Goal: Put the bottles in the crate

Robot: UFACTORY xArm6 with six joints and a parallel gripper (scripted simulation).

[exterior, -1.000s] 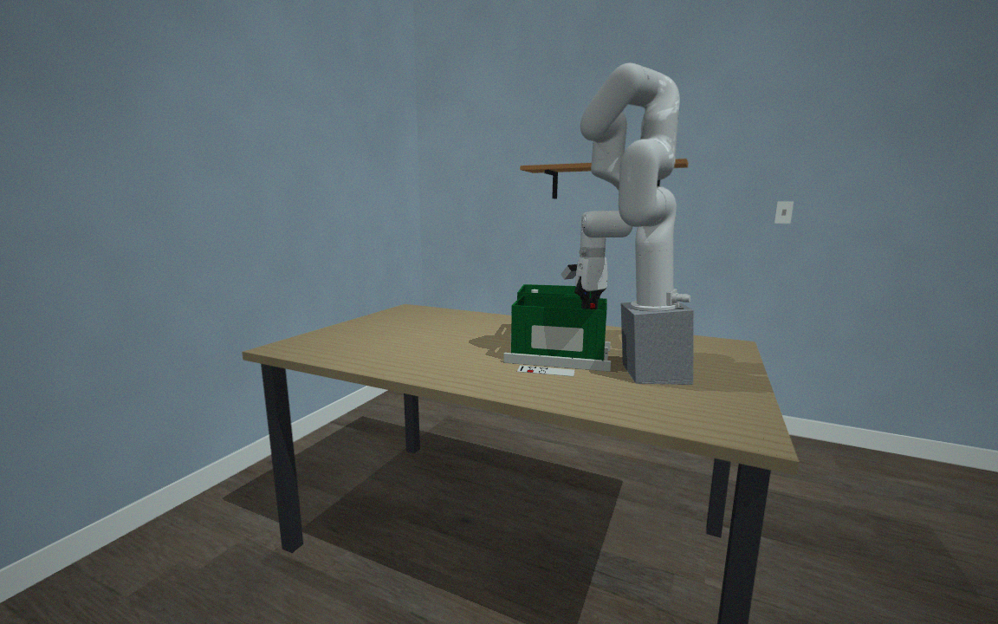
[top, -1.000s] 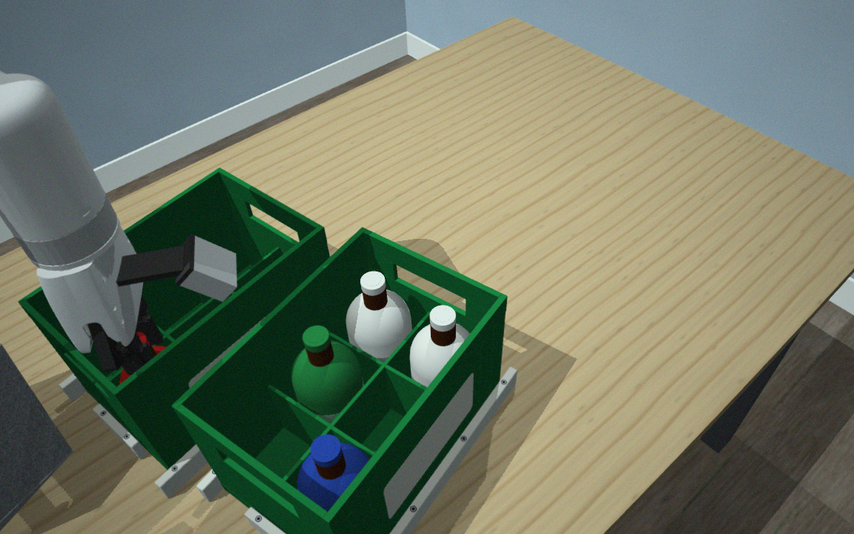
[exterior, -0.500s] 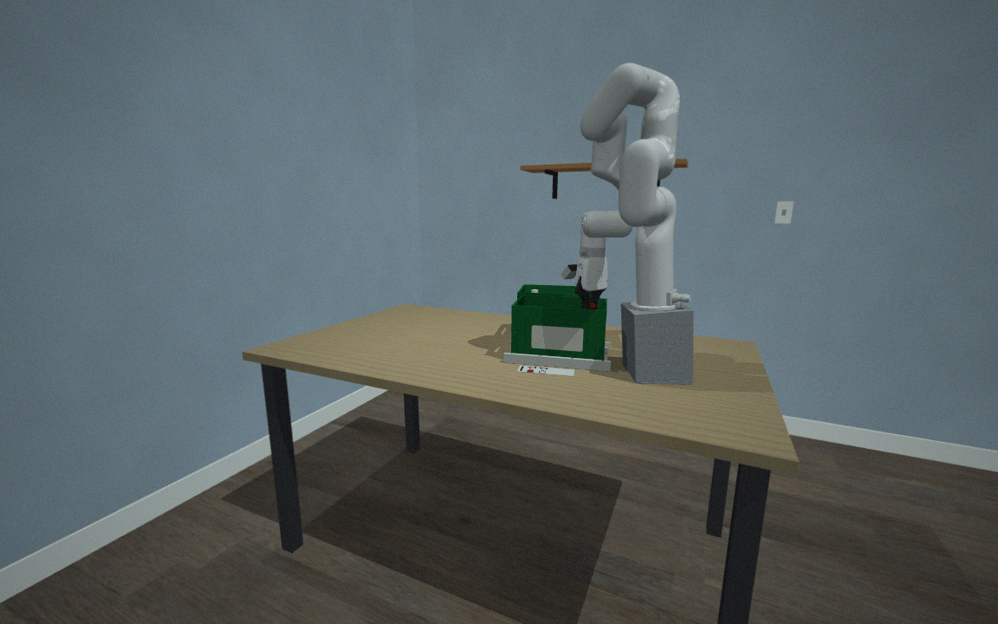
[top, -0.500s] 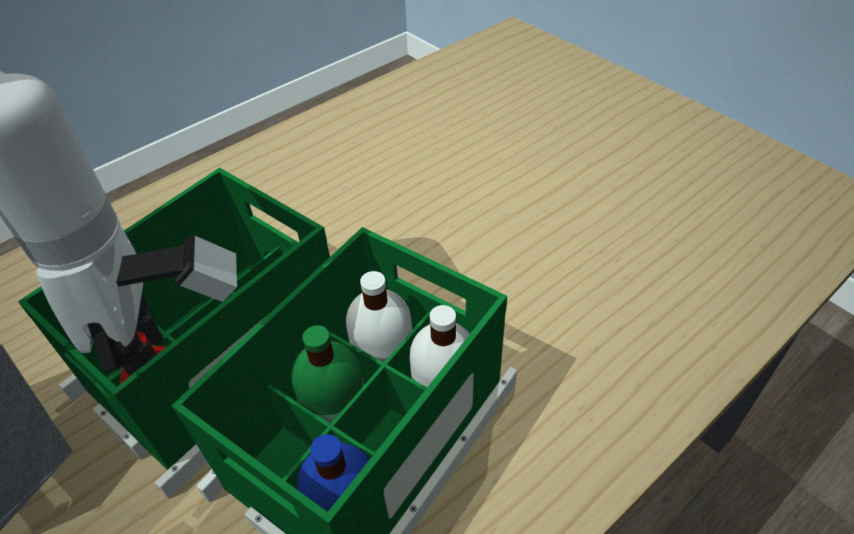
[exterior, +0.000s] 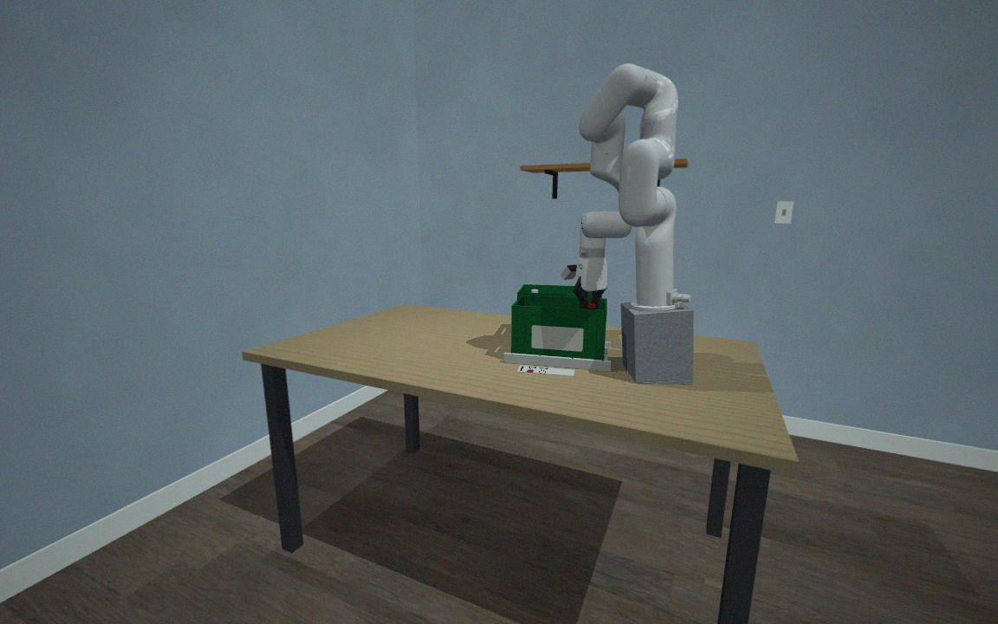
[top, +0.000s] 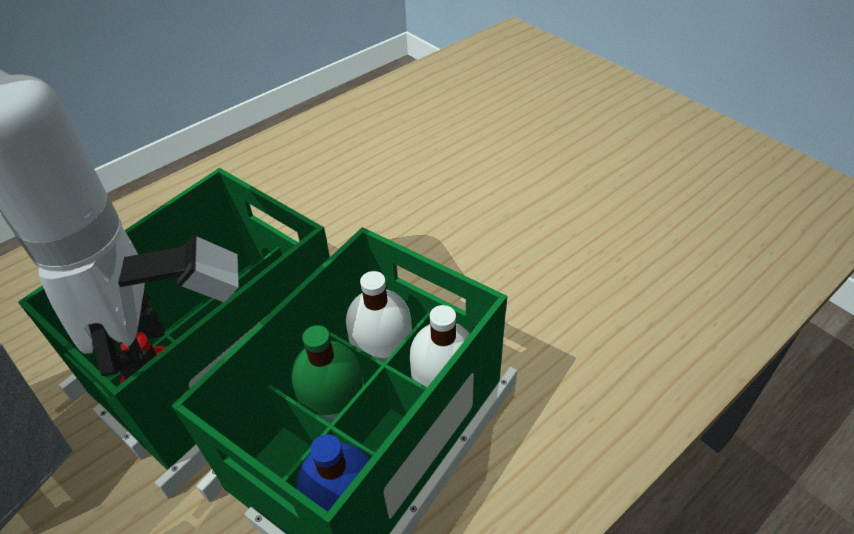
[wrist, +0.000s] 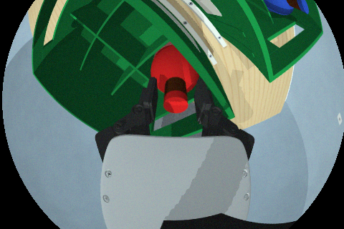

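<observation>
The red-label bottle is 70 mm below my hand. Also, from my hand: blue bottle (200 mm to the right, 120 mm ahead, 70 mm below); then pick list (220 mm to the left, 160 mm below, 30 mm ahead); then green bottle (160 mm ahead, 80 mm to the right, 70 mm below).
</observation>
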